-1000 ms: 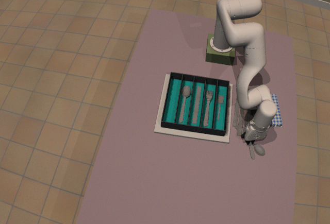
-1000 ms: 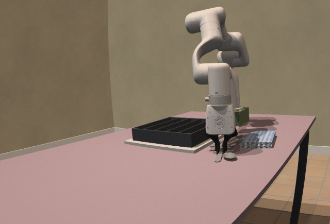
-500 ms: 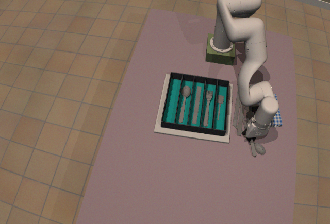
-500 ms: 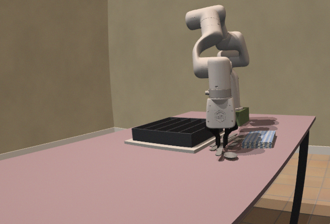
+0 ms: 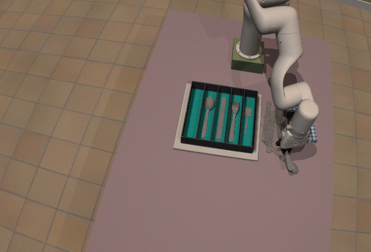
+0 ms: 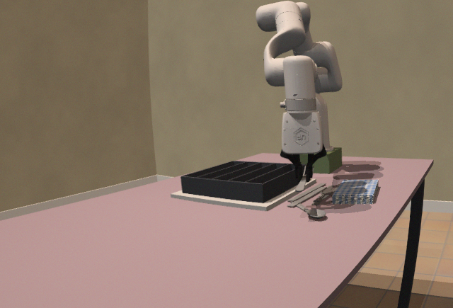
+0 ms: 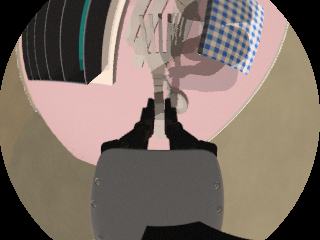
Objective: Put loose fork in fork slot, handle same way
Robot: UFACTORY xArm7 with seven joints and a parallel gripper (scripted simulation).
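The tray is 16 cm behind my hand, 26 cm to the right of it and 5 cm below it. Also, from my hand: blue checked napkin (17 cm behind, 11 cm to the left, 9 cm below).
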